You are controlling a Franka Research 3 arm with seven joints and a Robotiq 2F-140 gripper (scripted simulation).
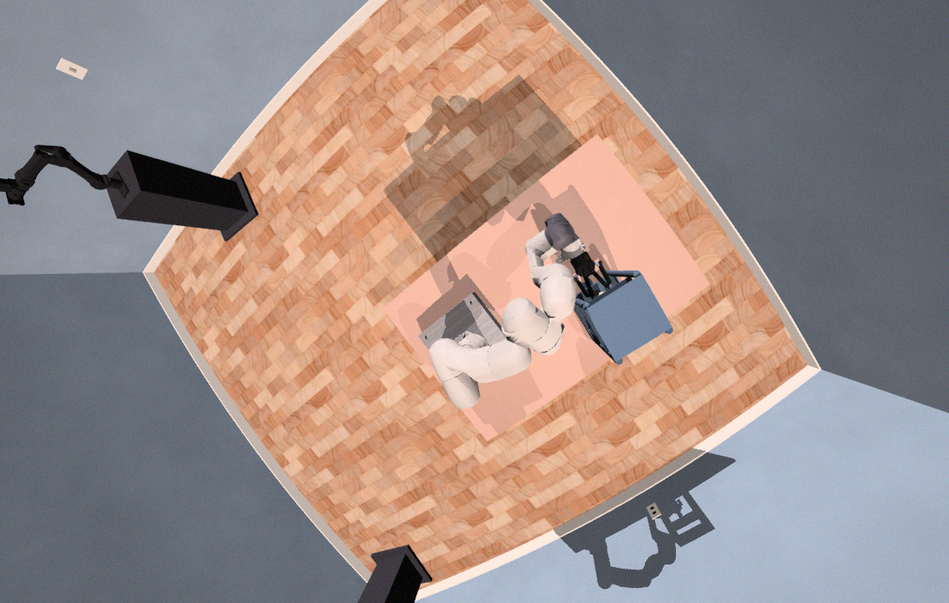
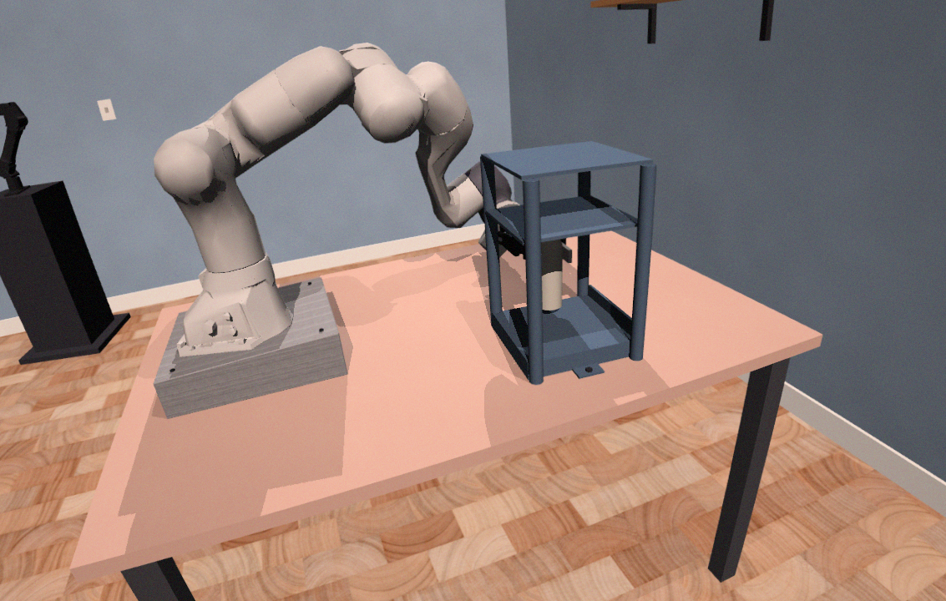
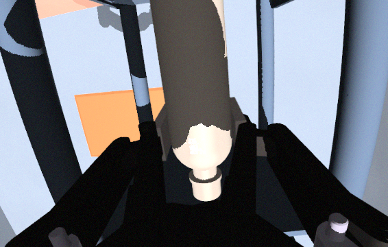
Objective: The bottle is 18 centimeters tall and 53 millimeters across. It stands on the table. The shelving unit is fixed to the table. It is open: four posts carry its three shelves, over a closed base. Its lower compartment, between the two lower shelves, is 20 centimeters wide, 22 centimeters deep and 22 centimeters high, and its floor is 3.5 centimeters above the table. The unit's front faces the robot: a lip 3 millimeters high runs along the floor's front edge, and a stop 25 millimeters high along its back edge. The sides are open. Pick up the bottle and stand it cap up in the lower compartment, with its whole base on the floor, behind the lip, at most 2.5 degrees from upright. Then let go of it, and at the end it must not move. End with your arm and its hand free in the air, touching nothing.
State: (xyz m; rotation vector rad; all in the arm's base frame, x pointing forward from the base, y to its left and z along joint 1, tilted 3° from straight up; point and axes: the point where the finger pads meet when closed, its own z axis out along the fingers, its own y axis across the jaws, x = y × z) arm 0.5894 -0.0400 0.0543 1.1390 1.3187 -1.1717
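My hand is 10 mm below the bottle. The rest, counted from my hand: shelving unit (10 mm ahead, 60 mm to the right, 20 mm above).
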